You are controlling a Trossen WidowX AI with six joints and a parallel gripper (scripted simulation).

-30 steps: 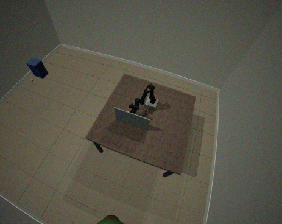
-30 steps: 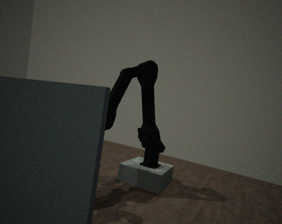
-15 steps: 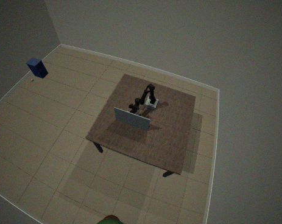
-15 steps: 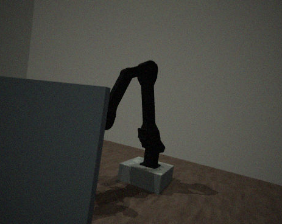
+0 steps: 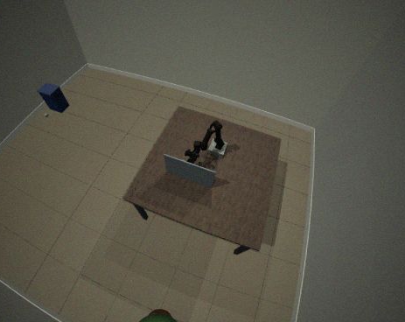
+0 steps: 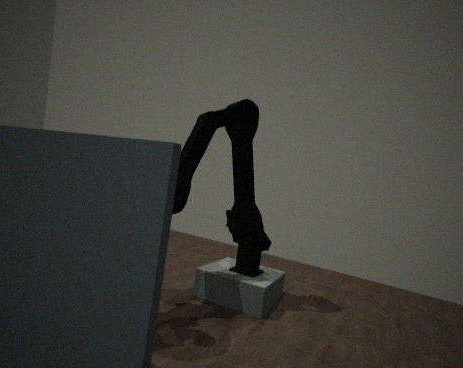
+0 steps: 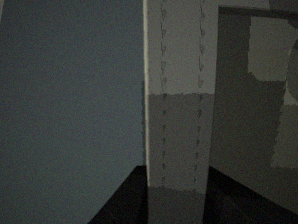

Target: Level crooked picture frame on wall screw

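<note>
Right now my gripper tip is 5 cm above the grey picture frame and 2 cm to the left of it. Round my gripper tip: blue-grey wall panel (6 cm below, 2 cm ahead, 1 cm to the left).
</note>
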